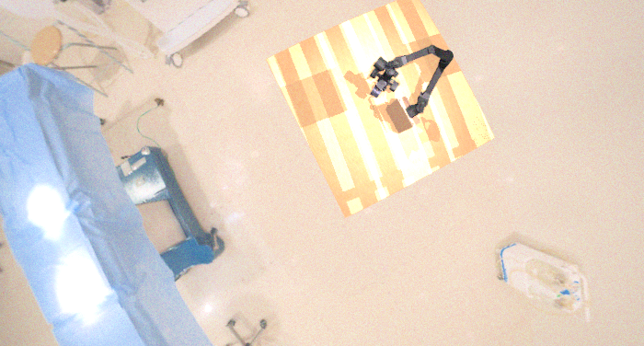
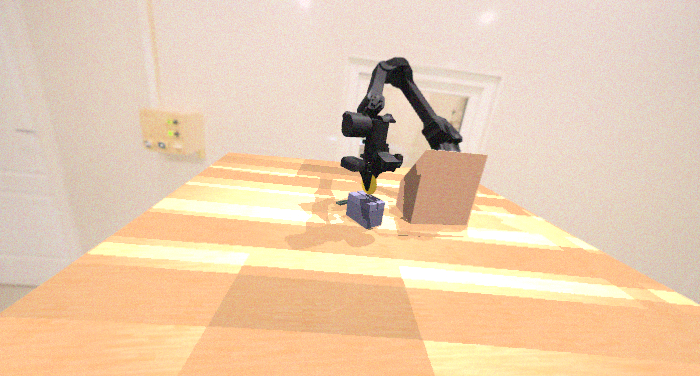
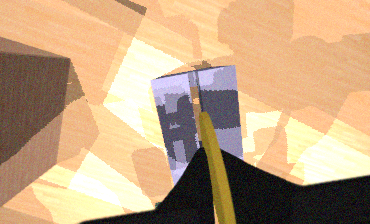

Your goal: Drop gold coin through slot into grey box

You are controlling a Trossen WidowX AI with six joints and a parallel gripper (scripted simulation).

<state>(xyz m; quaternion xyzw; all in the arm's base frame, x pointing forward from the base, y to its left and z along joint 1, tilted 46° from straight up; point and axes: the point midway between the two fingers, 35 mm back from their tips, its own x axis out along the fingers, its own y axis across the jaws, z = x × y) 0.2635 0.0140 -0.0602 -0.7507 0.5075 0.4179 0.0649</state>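
My gripper tip is now 20 mm below the gold coin.
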